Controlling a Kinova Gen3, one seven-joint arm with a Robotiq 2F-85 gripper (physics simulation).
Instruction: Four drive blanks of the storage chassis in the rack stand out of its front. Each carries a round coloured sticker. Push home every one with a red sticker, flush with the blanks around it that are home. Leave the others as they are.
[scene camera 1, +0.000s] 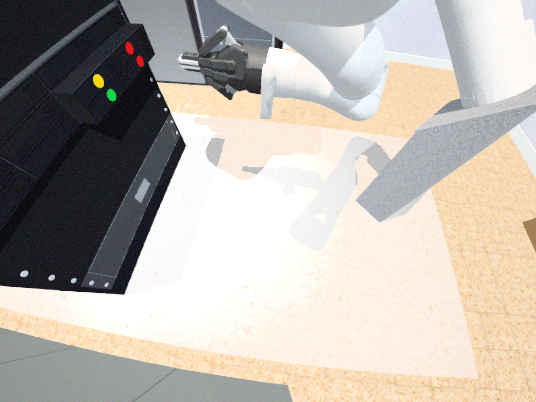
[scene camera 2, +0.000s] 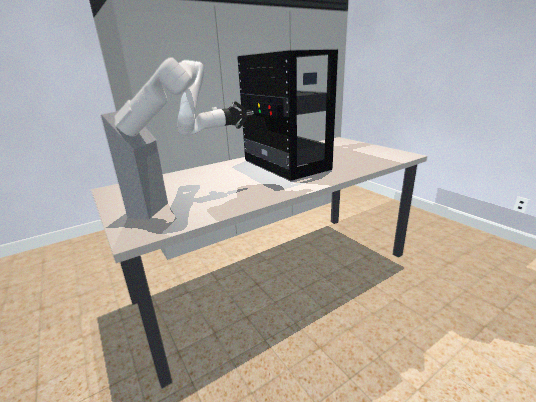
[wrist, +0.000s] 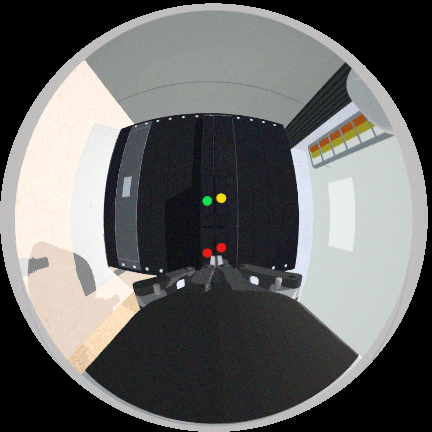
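In the chassis four black blanks stand out of the front. Two carry red stickers, the upper red one and the lower red one. The other two carry a yellow sticker and, below it, a green sticker. My gripper is shut and empty. In scene camera 1 a gap shows between its tips and the red-stickered blanks. In the wrist view the tips appear beside the red stickers.
The black rack stands on the table. A dark grey panel sits low in the rack. The arm's grey pedestal faces the rack.
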